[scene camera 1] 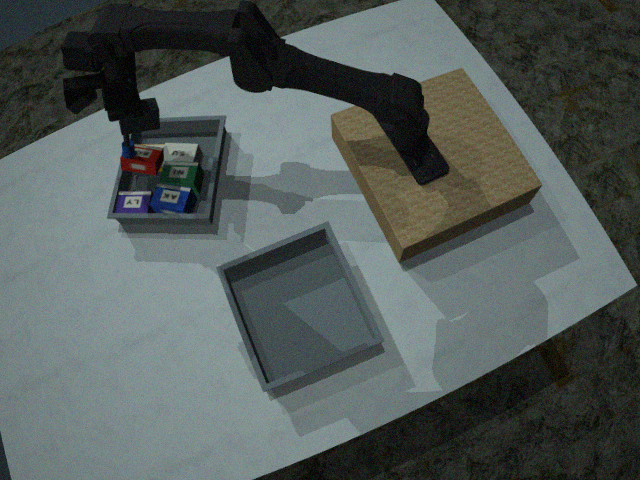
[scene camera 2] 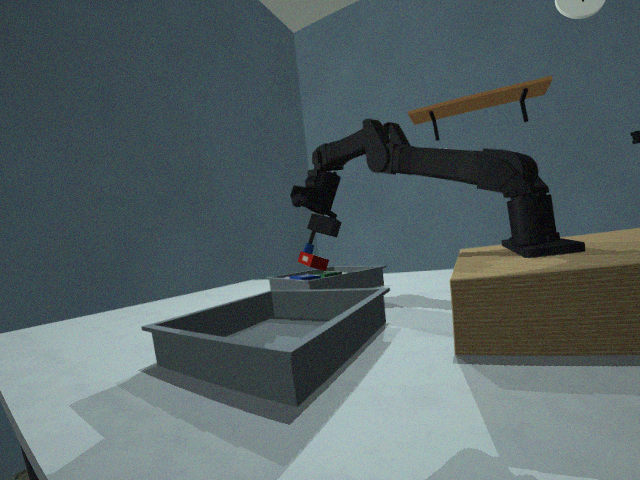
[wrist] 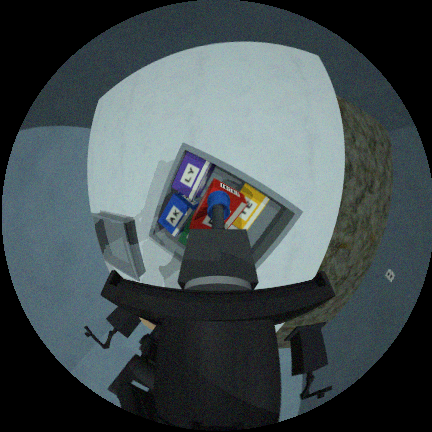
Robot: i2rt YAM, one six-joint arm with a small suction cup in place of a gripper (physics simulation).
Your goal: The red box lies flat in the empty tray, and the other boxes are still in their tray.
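Places are measured from the arm's base along level axes (x left, y up, z ahead), in centimetres.
Pixels of known places: end effector, tool point: (scene camera 1: 128, 158) (scene camera 2: 305, 256) (wrist: 217, 195); arm's base, origin of the base link: (scene camera 1: 408, 139) (scene camera 2: 534, 247).
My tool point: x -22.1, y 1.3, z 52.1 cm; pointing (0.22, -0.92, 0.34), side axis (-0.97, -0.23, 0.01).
For each thing: its middle in the pictures, then the offset to it from my tool point. Level surfaces: height alone.
- red box, body centre: (wrist: 215, 210) (scene camera 1: 142, 159) (scene camera 2: 312, 260) dx +0.6, dy -1.4, dz -2.4 cm
- purple LY box, body centre: (wrist: 193, 175) (scene camera 1: 136, 206) dx +6.7, dy -7.2, dz +3.1 cm
- blue AK box, body centre: (scene camera 1: 173, 201) (wrist: 179, 212) (scene camera 2: 305, 285) dx +10.1, dy -6.8, dz -4.9 cm
- green NI box, body centre: (scene camera 1: 182, 177) (wrist: 199, 229) (scene camera 2: 325, 282) dx +5.6, dy -6.8, dz -8.3 cm
- white SU box, body centre: (scene camera 1: 181, 157) dx +0.2, dy -7.4, dz -9.6 cm
- yellow box, body centre: (wrist: 245, 206) dx -3.7, dy -7.6, dz -2.9 cm
- empty tray, body centre: (scene camera 2: 278, 326) (scene camera 1: 298, 306) (wrist: 115, 243) dx +41.2, dy -7.0, dz -18.8 cm
- white table, its level: dy -9.5 cm
My gripper, a blue suction cup (scene camera 1: 127, 149) (scene camera 2: 308, 248) (wrist: 218, 200), is on the red box (scene camera 1: 142, 164) (scene camera 2: 316, 261) (wrist: 202, 212) and holds it tilted, above the tray of boxes (scene camera 1: 165, 225) (scene camera 2: 346, 280) (wrist: 294, 213). In that tray are a purple LY box (scene camera 1: 132, 202) (wrist: 189, 172), a blue AK box (scene camera 1: 173, 198) (wrist: 175, 214), a green NI box (scene camera 1: 180, 174) (wrist: 185, 236), a white SU box (scene camera 1: 181, 151) and a yellow box (wrist: 252, 205). The blue and green boxes look slightly askew. The empty tray (scene camera 1: 310, 310) (scene camera 2: 222, 364) (wrist: 117, 245) stands apart.
The arm's base stands on a wooden block (scene camera 1: 465, 206) (scene camera 2: 542, 310) to the right of both trays in the scene views. The walls of both trays stand up from the white table (scene camera 1: 103, 335). A wall shelf (scene camera 2: 480, 100) shows behind the arm.
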